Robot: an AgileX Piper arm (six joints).
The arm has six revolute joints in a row. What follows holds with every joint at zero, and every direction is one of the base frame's. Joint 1 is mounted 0.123 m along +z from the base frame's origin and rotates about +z. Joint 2 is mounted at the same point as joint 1 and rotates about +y. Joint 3 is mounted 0.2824 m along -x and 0.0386 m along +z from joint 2 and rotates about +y. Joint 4 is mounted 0.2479 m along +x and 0.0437 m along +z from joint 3 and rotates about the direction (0.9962, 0, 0.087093). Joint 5 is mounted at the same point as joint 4 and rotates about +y. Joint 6 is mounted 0.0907 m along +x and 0.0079 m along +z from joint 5 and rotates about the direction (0.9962, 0, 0.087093). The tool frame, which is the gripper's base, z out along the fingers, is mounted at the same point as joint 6; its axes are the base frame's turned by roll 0, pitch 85.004 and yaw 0 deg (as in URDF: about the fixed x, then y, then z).
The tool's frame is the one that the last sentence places.
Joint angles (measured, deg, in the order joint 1, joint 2, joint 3, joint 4, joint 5, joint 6), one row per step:
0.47, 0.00, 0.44, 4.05, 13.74, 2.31
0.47, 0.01, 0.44, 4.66, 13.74, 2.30
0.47, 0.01, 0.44, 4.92, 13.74, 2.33
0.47, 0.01, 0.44, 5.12, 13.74, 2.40
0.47, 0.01, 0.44, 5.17, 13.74, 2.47
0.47, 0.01, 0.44, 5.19, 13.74, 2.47
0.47, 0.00, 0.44, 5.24, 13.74, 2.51
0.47, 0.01, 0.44, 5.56, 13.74, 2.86
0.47, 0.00, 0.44, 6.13, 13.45, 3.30
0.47, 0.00, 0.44, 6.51, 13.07, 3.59
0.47, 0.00, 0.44, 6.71, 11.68, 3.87
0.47, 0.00, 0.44, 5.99, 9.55, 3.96
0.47, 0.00, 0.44, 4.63, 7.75, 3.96
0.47, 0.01, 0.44, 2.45, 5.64, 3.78
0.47, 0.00, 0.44, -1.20, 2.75, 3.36
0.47, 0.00, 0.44, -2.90, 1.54, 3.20
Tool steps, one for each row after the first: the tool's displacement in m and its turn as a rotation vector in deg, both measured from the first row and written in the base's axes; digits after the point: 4 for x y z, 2 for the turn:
0.0000, 0.0002, 0.0000, 0.60, 0.01, 0.05
0.0000, 0.0003, 0.0000, 0.89, 0.02, 0.07
0.0000, 0.0004, 0.0000, 1.16, 0.02, 0.07
0.0000, 0.0004, 0.0000, 1.27, 0.02, 0.06
0.0000, 0.0004, 0.0000, 1.29, 0.02, 0.07
0.0000, 0.0004, 0.0000, 1.38, 0.02, 0.06
0.0000, 0.0006, 0.0000, 2.05, 0.04, 0.03
0.0001, 0.0007, 0.0005, 3.06, -0.24, -0.02
0.0002, 0.0008, 0.0011, 3.73, -0.61, -0.06
0.0005, 0.0006, 0.0033, 4.23, -1.98, -0.20
0.0008, 0.0001, 0.0066, 3.63, -4.12, -0.41
0.0010, -0.0005, 0.0094, 2.30, -5.93, -0.58
0.0012, -0.0011, 0.0128, -0.02, -8.06, -0.72
0.0011, -0.0016, 0.0173, -4.06, -11.02, -0.76
0.0011, -0.0016, 0.0193, -5.90, -12.25, -0.72

